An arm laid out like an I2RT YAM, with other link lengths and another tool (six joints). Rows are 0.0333 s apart.
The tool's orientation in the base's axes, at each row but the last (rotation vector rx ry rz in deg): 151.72, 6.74, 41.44; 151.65, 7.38, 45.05; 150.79, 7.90, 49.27; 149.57, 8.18, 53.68; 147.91, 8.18, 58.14; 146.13, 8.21, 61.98; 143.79, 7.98, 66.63; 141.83, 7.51, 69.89; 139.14, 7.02, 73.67; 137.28, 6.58, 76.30; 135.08, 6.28, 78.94; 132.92, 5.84, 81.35; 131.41, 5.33, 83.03
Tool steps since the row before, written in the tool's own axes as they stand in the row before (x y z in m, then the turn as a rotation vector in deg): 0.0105, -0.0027, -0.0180, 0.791, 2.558, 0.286; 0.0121, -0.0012, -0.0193, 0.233, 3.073, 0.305; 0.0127, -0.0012, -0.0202, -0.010, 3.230, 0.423; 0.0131, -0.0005, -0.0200, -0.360, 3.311, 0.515; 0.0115, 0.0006, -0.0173, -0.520, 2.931, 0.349; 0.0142, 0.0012, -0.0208, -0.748, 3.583, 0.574; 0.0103, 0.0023, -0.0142, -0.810, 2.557, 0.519; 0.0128, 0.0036, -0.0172, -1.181, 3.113, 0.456; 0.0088, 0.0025, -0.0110, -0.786, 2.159, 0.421; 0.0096, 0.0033, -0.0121, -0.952, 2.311, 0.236; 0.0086, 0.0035, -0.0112, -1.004, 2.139, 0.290; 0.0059, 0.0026, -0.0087, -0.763, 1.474, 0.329; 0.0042, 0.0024, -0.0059, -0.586, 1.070, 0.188
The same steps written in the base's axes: 0.0000, 0.0106, 0.0181, 0.772, -2.310, 1.149; -0.0003, 0.0097, 0.0206, 0.304, -2.899, 1.046; -0.0016, 0.0100, 0.0216, 0.173, -3.131, 0.882; -0.0025, 0.0093, 0.0219, -0.042, -3.309, 0.638; -0.0032, 0.0071, 0.0193, -0.258, -2.942, 0.509; -0.0049, 0.0082, 0.0233, -0.289, -3.666, 0.452; -0.0041, 0.0044, 0.0166, -0.305, -2.714, 0.060; -0.0058, 0.0048, 0.0204, -0.629, -3.301, 0.025; -0.0041, 0.0032, 0.0133, -0.332, -2.312, -0.010; -0.0052, 0.0031, 0.0146, -0.594, -2.439, 0.002; -0.0056, 0.0025, 0.0132, -0.552, -2.312, -0.130; -0.0051, 0.0019, 0.0093, -0.302, -1.653, -0.199; -0.0037, 0.0008, 0.0066, -0.278, -1.193, -0.154
